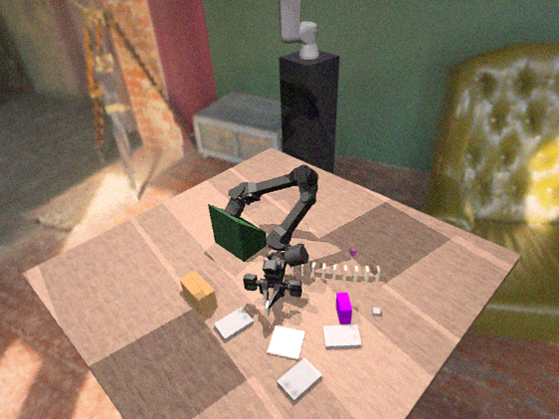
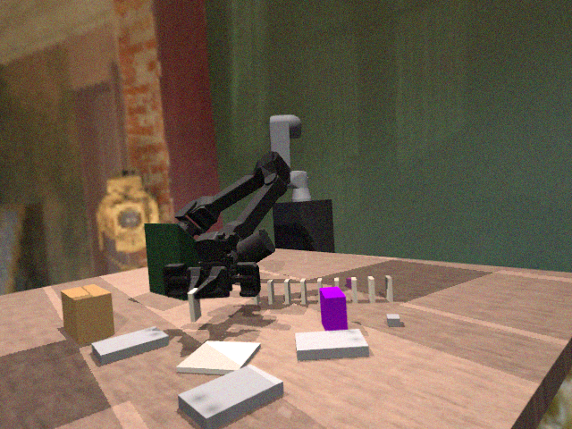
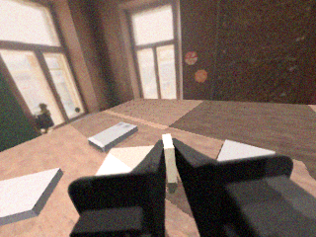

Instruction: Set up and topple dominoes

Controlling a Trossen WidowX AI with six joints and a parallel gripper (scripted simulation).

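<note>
My gripper tip is 90 mm short of the white slab and 80 mm above it. Also, from my gripper tip: purple block 130 mm ahead, 200 mm to the left, 50 mm below; tan box 230 mm behind, 110 mm to the right, 40 mm below; small grey cube 200 mm ahead, 290 mm to the left, 70 mm below.
</note>
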